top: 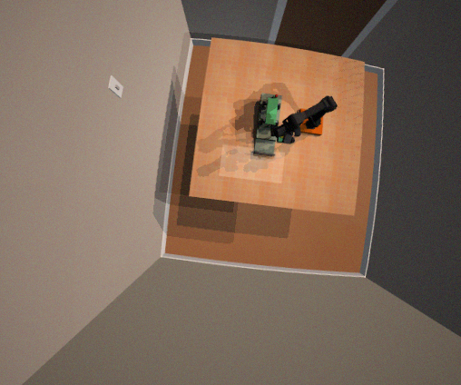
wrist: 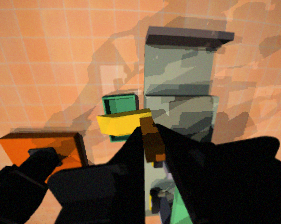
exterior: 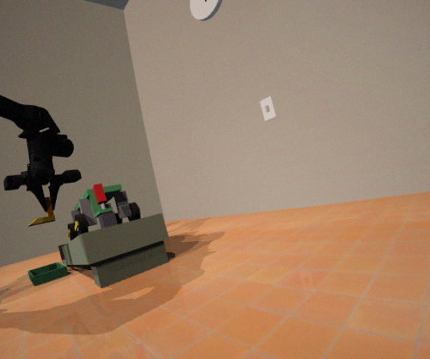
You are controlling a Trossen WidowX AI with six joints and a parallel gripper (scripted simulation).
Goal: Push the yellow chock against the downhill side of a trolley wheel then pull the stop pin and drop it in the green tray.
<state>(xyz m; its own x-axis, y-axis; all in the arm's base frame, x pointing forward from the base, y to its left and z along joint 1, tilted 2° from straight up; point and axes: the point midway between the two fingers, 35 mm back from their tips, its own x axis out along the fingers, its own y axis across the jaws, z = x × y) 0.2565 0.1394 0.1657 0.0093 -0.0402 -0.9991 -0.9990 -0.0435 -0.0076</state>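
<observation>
Now: gripper tip 2 cm past the yellow chock and 1 cm above it. Round my gripper tip: grey ramp (16 cm to the right, 11 cm below, 7 cm ahead); then trolley (17 cm to the right, 7 cm ahead, 4 cm below); then green tray (16 cm below, 5 cm to the right, 5 cm behind).
</observation>
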